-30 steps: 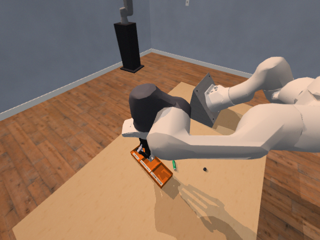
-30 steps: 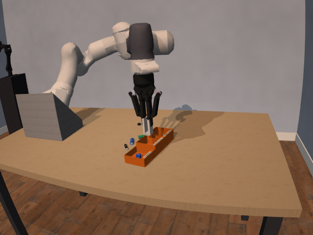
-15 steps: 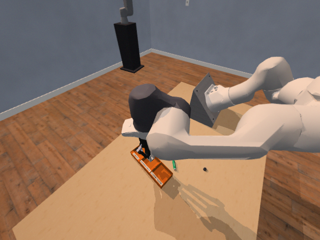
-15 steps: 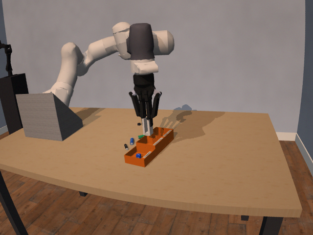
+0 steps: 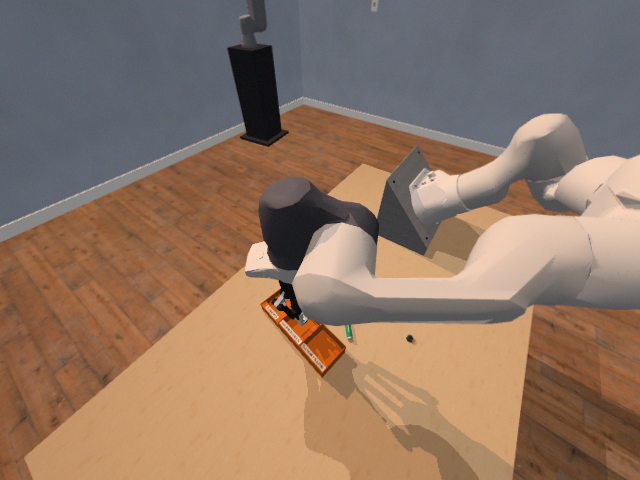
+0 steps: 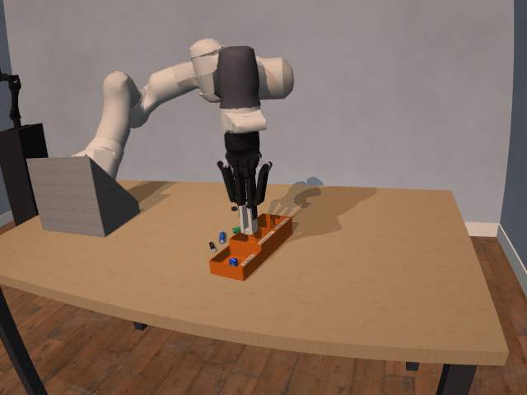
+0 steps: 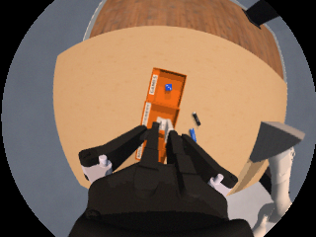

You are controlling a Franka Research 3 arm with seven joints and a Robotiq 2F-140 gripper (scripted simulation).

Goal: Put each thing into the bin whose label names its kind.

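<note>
The black piece is 27 cm to the left of my hand, 11 cm behind it and 8 cm below it. The rest, counted from my hand: black cylinder: 10 cm behind, 8 cm below, 1 cm to the left; then white piece: 3 cm below; then blue cube: 8 cm to the right, 7 cm below, 2 cm behind.
</note>
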